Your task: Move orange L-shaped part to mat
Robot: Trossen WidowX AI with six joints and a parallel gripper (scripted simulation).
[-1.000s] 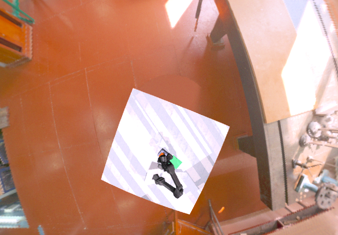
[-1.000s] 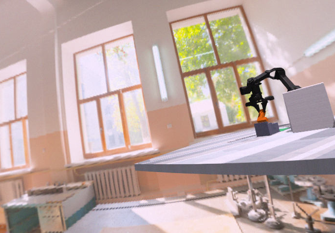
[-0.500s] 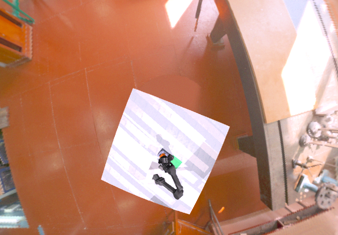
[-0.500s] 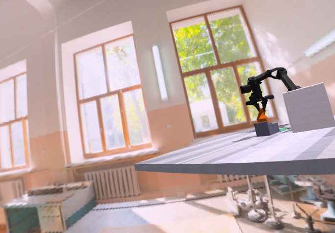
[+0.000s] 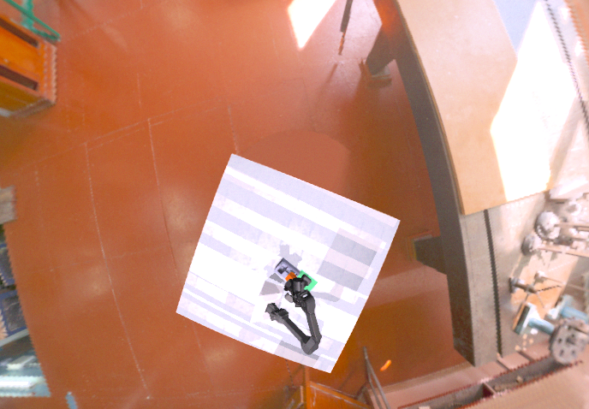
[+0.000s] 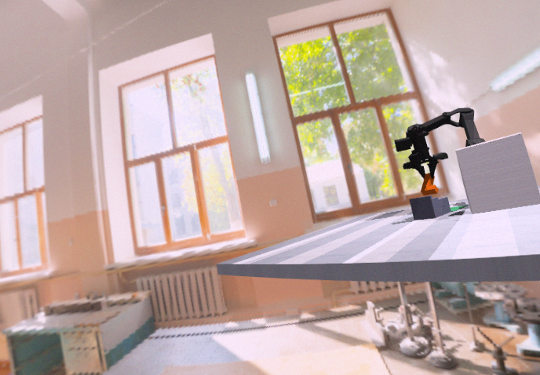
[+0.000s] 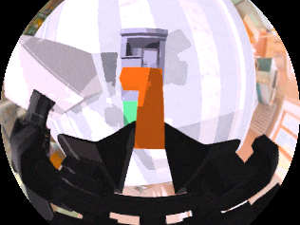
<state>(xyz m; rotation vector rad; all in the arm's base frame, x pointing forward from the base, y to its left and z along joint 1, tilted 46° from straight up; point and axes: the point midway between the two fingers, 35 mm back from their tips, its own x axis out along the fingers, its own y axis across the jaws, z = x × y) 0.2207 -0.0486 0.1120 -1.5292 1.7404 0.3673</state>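
The green mat lies 17 cm below my gripper tip, 6 cm to the right of it and 4 cm behind it. From my gripper tip the other things lie so: orange L-shaped part: 3 cm to the left, 3 cm below.
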